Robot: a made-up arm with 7 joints.
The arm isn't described. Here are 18 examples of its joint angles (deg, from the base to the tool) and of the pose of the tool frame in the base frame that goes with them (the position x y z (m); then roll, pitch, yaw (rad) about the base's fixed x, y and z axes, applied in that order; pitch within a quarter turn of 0, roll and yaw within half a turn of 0).
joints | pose
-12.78 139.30 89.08 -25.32 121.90 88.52 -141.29 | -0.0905 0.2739 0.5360 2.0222 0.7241 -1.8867
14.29 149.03 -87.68 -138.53 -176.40 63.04 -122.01 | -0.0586 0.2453 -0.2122 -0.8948 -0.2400 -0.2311
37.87 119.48 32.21 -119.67 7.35 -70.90 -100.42 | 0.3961 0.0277 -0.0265 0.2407 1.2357 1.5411
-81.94 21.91 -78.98 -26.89 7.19 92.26 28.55 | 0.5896 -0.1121 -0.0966 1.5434 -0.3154 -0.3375
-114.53 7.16 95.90 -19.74 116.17 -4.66 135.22 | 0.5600 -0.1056 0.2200 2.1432 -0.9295 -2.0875
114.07 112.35 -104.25 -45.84 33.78 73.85 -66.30 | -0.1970 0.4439 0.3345 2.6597 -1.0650 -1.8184
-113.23 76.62 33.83 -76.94 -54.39 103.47 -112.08 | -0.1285 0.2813 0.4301 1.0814 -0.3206 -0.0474
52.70 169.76 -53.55 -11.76 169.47 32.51 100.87 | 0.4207 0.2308 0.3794 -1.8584 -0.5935 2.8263
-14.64 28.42 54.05 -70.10 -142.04 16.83 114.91 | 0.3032 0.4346 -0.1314 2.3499 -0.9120 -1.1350
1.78 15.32 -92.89 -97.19 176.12 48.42 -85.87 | -0.0268 -0.3560 -0.3104 -2.2758 0.0303 -0.0942
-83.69 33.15 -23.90 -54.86 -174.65 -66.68 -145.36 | 0.5241 -0.0989 0.2177 0.5472 -1.3027 -0.2261
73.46 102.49 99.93 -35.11 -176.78 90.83 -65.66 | 0.1190 0.5248 0.2695 2.6378 -1.2921 3.0002
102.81 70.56 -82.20 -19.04 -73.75 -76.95 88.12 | -0.4564 0.3423 0.2190 3.0055 0.5748 -2.2336
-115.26 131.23 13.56 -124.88 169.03 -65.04 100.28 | -0.2383 -0.1142 0.2721 2.9306 -0.9438 0.0940
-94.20 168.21 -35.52 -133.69 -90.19 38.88 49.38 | 0.1129 0.0448 0.3254 -2.3821 0.4776 -0.0480
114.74 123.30 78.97 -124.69 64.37 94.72 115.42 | 0.3031 0.0133 -0.2288 0.6803 -0.4909 0.9482
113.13 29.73 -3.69 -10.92 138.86 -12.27 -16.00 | -0.5731 0.0291 0.2116 2.1448 -0.6770 0.9989
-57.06 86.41 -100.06 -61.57 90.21 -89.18 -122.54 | 0.3809 0.3588 -0.2100 2.7552 0.7717 -0.9567
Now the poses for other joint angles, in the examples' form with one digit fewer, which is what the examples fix.
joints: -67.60 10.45 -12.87 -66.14 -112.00 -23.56 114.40
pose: 0.502 -0.203 0.120 1.947 -0.893 -2.724
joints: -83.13 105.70 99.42 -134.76 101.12 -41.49 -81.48
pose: -0.343 -0.008 -0.019 -0.513 0.491 -0.648
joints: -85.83 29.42 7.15 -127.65 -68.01 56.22 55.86
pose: 0.021 -0.082 0.359 -2.499 0.151 -3.022
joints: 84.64 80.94 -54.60 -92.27 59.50 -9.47 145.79
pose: -0.394 0.137 -0.252 0.433 -0.370 2.574
